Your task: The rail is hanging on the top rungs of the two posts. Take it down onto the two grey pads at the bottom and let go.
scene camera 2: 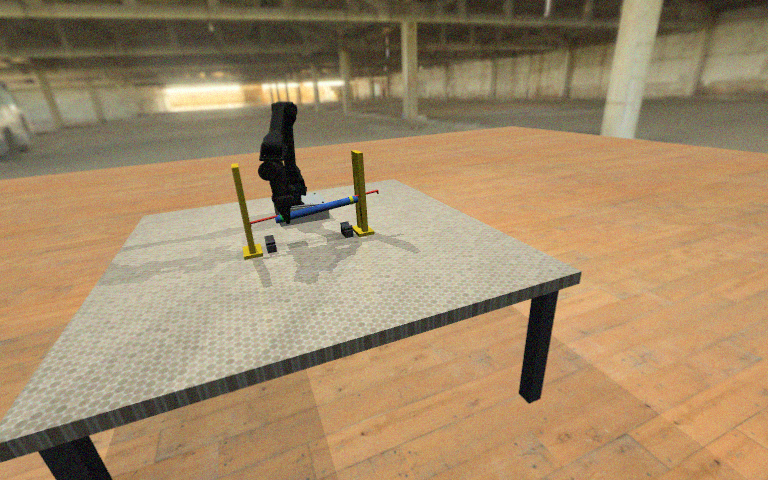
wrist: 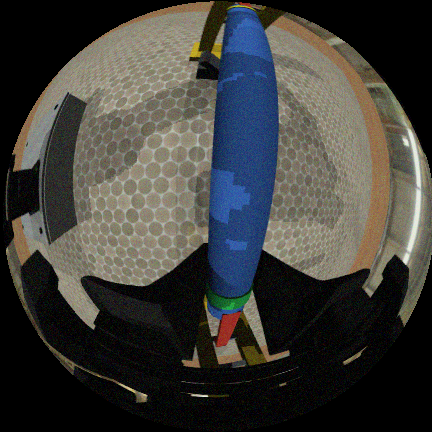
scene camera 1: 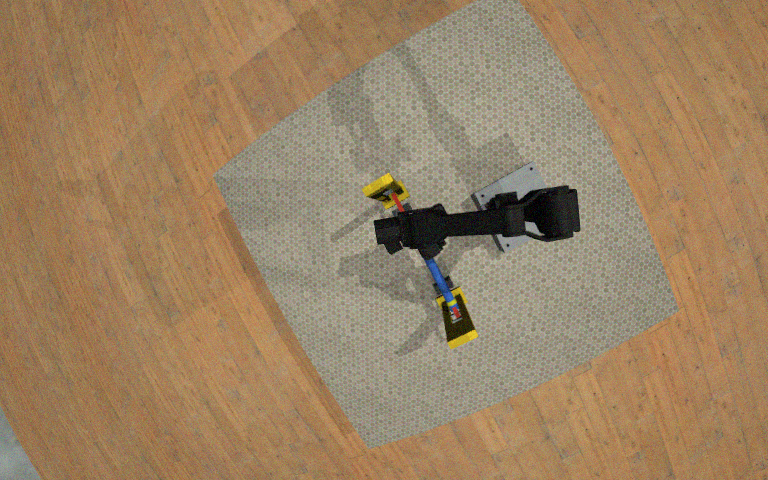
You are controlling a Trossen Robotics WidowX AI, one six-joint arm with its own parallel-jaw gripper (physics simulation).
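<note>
The rail, a blue bar with thin red ends, is above the table between two yellow posts. It tilts slightly, its green-banded end lower. One red end reaches the left post in scene camera 2; the other sticks out beyond the right post. I cannot tell if either end touches a rung. My gripper is shut on the blue bar near the green band; the arm hides it in scene camera 1. The dark grey pads, one by the left post and one by the right, are below the rail.
The posts' yellow feet stand close outside the pads. The arm's grey base plate is on the table behind the rail. The tiled table's front edge is farther out in scene camera 2.
</note>
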